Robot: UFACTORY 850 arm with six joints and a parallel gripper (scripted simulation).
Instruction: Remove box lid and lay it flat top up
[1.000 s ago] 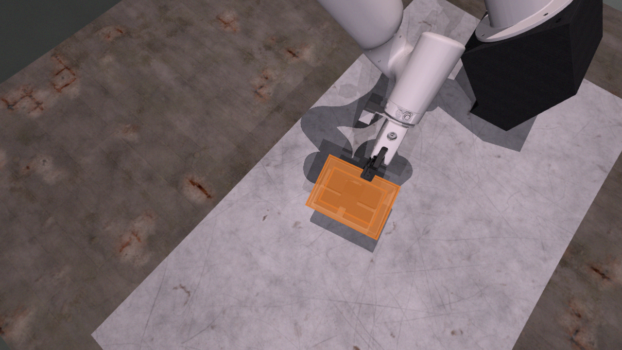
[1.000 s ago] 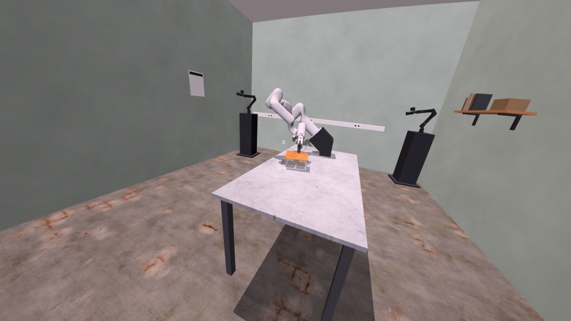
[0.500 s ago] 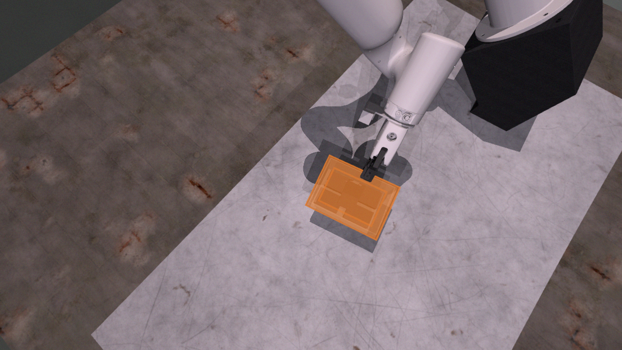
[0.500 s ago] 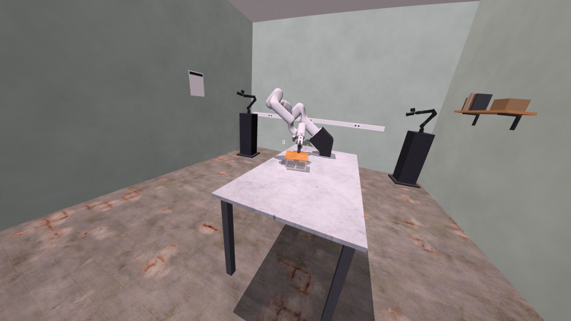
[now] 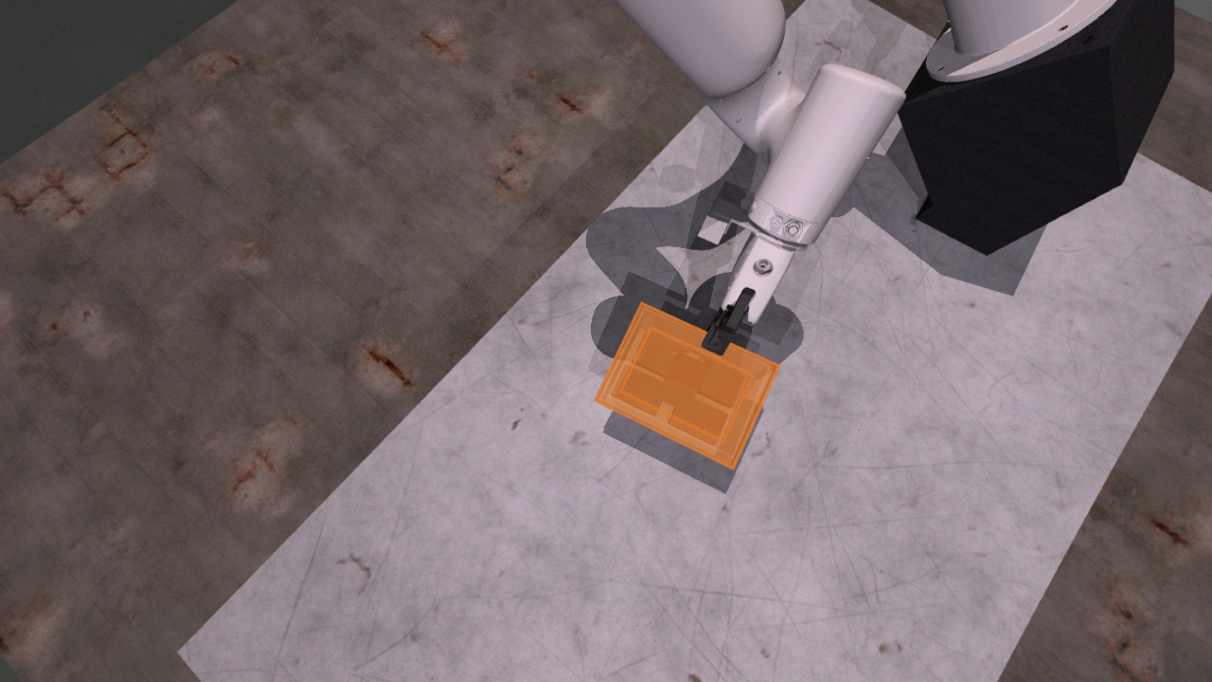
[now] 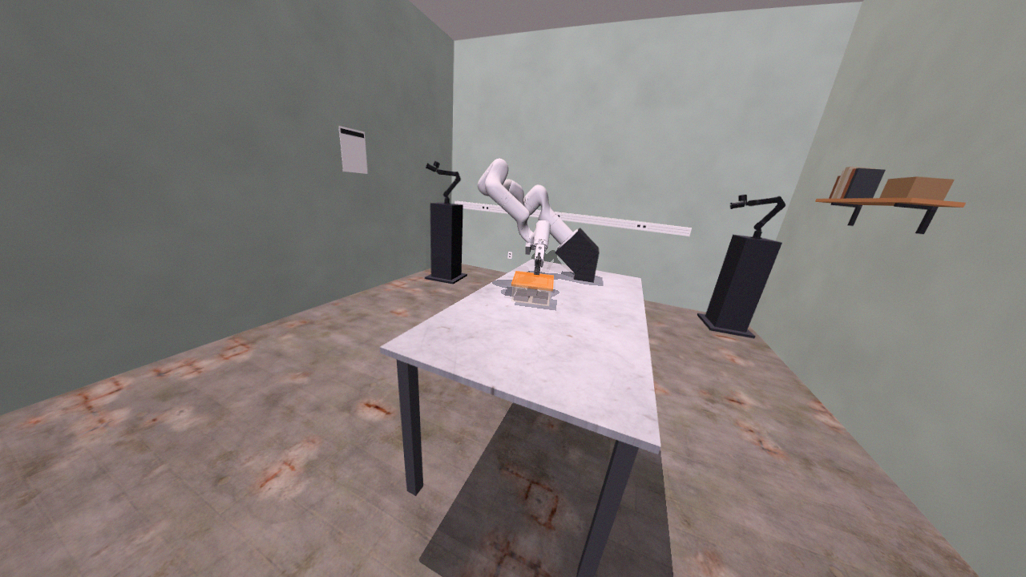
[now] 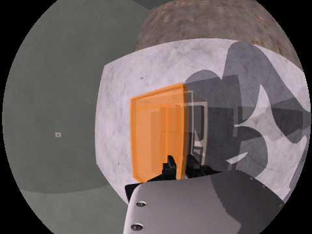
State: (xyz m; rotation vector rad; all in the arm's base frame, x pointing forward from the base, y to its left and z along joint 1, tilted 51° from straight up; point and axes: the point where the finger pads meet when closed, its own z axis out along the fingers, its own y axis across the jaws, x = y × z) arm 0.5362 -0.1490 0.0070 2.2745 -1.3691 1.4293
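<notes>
My hand is 80 mm short of the orange lid and 20 mm above it. Round my hand: box (70 mm ahead, 80 mm below).
</notes>
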